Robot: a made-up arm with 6 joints.
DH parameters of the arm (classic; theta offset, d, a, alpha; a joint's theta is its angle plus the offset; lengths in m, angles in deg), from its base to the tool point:
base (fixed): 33.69 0 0.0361 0
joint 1: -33.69 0.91 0.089 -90
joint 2: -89.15 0 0.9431 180
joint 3: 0.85 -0.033 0.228 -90
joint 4: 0 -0.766 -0.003 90
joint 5: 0 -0.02 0.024 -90
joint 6: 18.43 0 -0.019 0
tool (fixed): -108.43 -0.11 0 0
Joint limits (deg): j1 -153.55..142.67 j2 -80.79..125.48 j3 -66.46..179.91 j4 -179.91..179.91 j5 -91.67..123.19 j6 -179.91..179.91
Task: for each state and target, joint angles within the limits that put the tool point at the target. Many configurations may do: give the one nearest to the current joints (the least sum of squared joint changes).
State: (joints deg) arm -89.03 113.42 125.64 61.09 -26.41 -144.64
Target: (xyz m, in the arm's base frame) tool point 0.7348 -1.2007 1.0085
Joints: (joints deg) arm -59.34 125.48 164.77 57.69 -59.87 -138.14
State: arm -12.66 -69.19 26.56 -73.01 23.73 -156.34
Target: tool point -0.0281 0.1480 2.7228
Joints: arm -53.08 -19.04 49.74 -60.78 -6.05 -150.81
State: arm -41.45 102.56 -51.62 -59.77 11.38 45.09
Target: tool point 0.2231 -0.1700 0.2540
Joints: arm -45.32 98.23 -63.59 -60.52 12.14 45.37
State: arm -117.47 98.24 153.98 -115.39 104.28 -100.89
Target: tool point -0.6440 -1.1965 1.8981
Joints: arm -115.62 69.71 112.50 -115.40 83.13 -97.41
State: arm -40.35 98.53 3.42 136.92 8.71 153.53
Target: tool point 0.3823 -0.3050 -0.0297
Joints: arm -49.79 103.44 -34.41 139.43 11.44 154.47
